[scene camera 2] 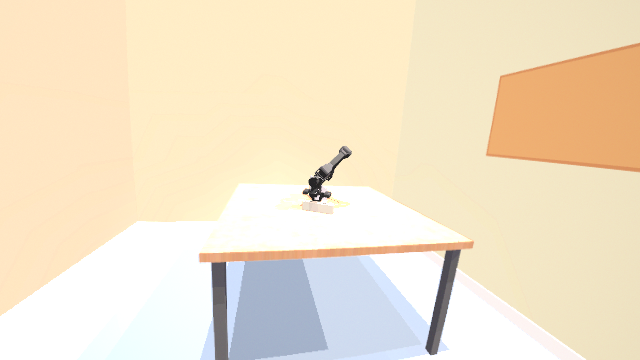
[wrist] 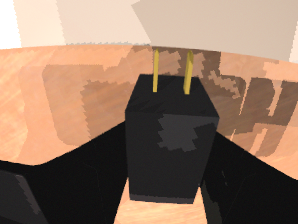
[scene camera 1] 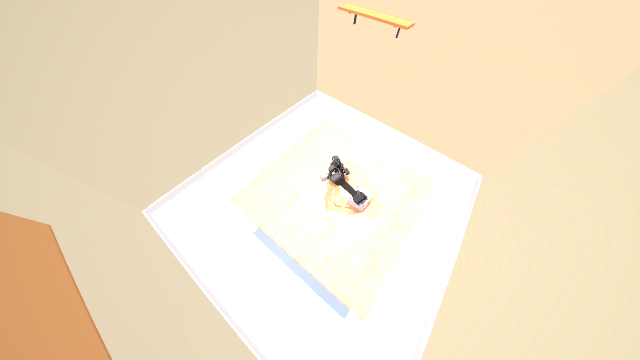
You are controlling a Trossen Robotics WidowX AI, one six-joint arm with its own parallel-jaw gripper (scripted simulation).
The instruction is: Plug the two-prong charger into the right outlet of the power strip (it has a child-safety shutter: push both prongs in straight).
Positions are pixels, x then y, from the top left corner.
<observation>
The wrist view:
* my gripper: 165, 127
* black two-prong charger: 170, 123, held by my gripper
</observation>
